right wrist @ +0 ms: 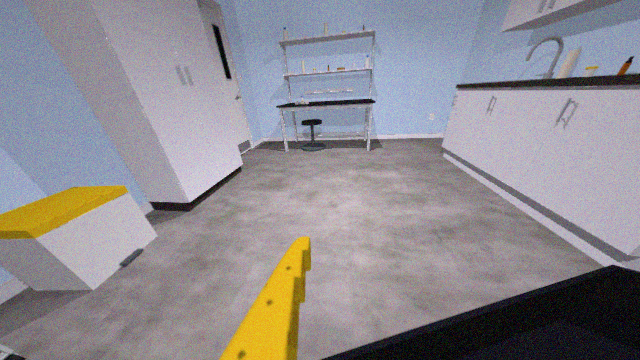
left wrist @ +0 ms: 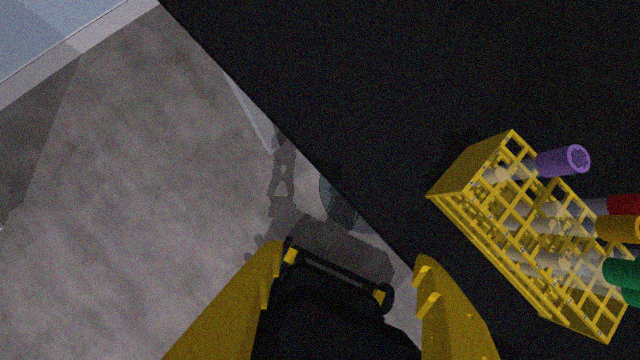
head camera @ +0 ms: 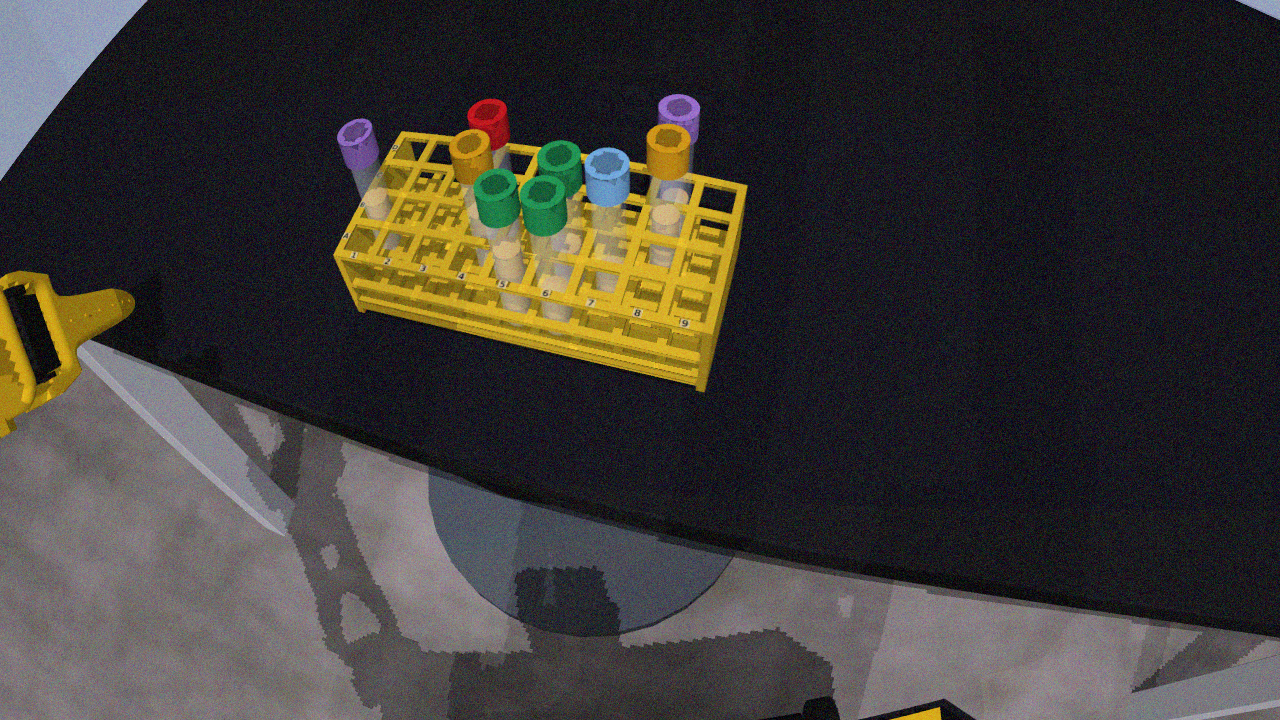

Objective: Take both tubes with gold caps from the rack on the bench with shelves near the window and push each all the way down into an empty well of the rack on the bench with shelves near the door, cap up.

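Places are measured from the left arm's base along level axes (x left, y ahead, z down), in centimetres.
Where they show: left hand, its tool point: (left wrist: 281, 254) (head camera: 47, 350); right hand, its tool point: (right wrist: 310, 248).
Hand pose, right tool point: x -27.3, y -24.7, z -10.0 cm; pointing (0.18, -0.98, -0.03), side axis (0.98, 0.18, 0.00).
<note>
Things, the pixels of their top centre, and the offset from my right tool point. Level surfaces: height alone.
- black bench top, height of its surface: dz +11.2 cm
- stool base, centre of its top: (head camera: 586, 479) (left wrist: 365, 186) dx +14.2, dy +74.0, dz +84.4 cm
- distant shelved bench, height of its surface: dz +12.5 cm
- low yellow-topped cabinet, centre of its top: (right wrist: 58, 204) dx -127.9, dy -104.3, dz +42.4 cm
The yellow rack (head camera: 725, 273) (left wrist: 467, 167) stands on the black bench top (head camera: 984, 313) (left wrist: 350, 75) with several capped tubes in it. One gold-capped tube (head camera: 470, 158) (left wrist: 614, 228) stands left of centre, close to the red cap. The other gold-capped tube (head camera: 668, 154) stands near the right end, in front of a purple cap, and does not show in the left wrist view. My left gripper (head camera: 123, 303) (left wrist: 350, 251) is open and empty, left of the rack near the bench's front edge. My right gripper (right wrist: 306, 242) is fully open, with one notched jaw showing, far from the rack.
Purple, red, green and blue caps (head camera: 607, 176) crowd around the gold ones. A stool base (head camera: 581, 564) is below the bench edge. In the right wrist view are a distant shelved bench (right wrist: 325, 104) near a door (right wrist: 222, 55), tall cabinet (right wrist: 165, 100), low yellow-topped cabinet (right wrist: 95, 240) and sink counter (right wrist: 540, 125).
</note>
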